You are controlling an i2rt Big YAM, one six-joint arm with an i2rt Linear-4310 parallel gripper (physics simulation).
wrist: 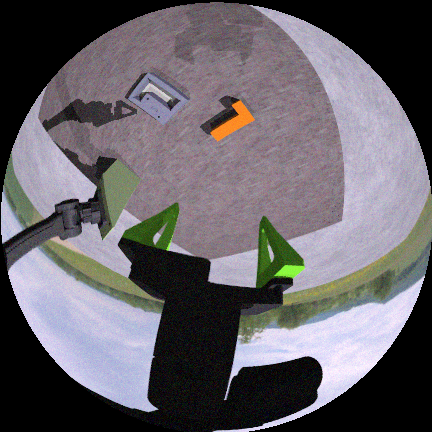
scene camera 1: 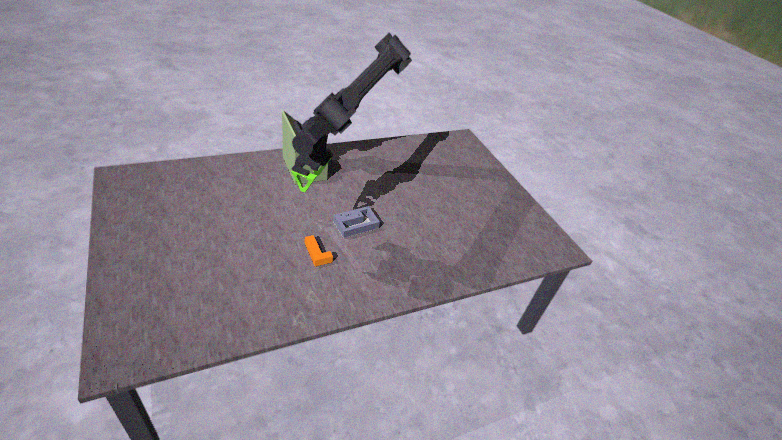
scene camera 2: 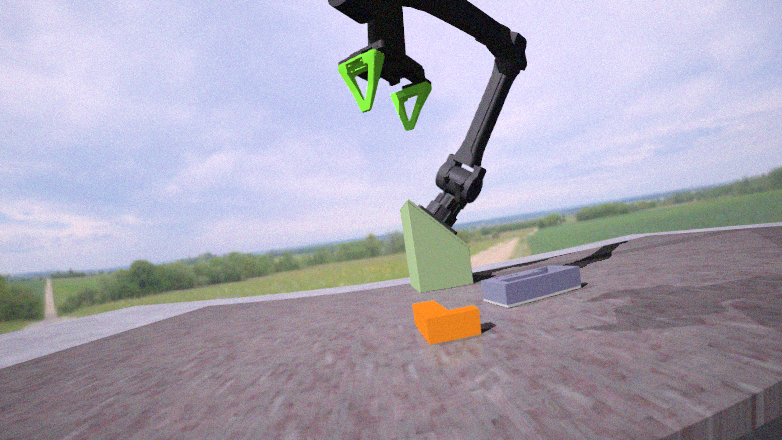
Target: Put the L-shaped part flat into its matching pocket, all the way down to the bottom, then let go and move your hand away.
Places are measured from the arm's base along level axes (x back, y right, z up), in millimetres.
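Pixels of known places: gripper, between the fingertips: (wrist: 219, 212) (scene camera 1: 309, 183) (scene camera 2: 389, 121); arm's base, origin of its link: (wrist: 100, 208) (scene camera 2: 432, 225).
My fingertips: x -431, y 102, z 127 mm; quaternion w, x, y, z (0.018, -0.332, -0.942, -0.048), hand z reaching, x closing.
Note:
For each thing: its middle in the pictures, then the offset to it from my fingertips. Level surfaces: height alone.
- orange L-shaped part, middle of its body: (scene camera 2: 443, 317) (wrist: 227, 119) (scene camera 1: 318, 249) dy -29, dx -24, dz -267 mm
- grey-blue block, middle of its body: (scene camera 2: 530, 284) (wrist: 157, 96) (scene camera 1: 356, 221) dy -194, dx +70, dz -264 mm
- table, height of its surface: dz -282 mm
The orange L-shaped part (scene camera 1: 315, 250) (scene camera 2: 451, 327) (wrist: 232, 126) lies flat on the table, apart from the pocket block. The grey-blue block (scene camera 1: 362, 228) (scene camera 2: 541, 287) (wrist: 159, 113) rests on the table, behind and to the right of the part in both scene views. Its pocket opens upward, and a pale bottom shows inside in the wrist view. My gripper (scene camera 2: 387, 120) (wrist: 219, 212) is open and empty, with its green fingers wide apart. It hangs high above the table, away from the part and the block. In scene camera 1 its fingers partly overlap the green base.
A pale green wedge-shaped base (scene camera 1: 288, 145) (scene camera 2: 440, 265) (wrist: 119, 187) carries the arm near the table's back edge. The table (scene camera 1: 191, 273) (scene camera 2: 246, 372) (wrist: 290, 165) is brown. Dark arm shadows fall across it around the block and to its right in scene camera 1.

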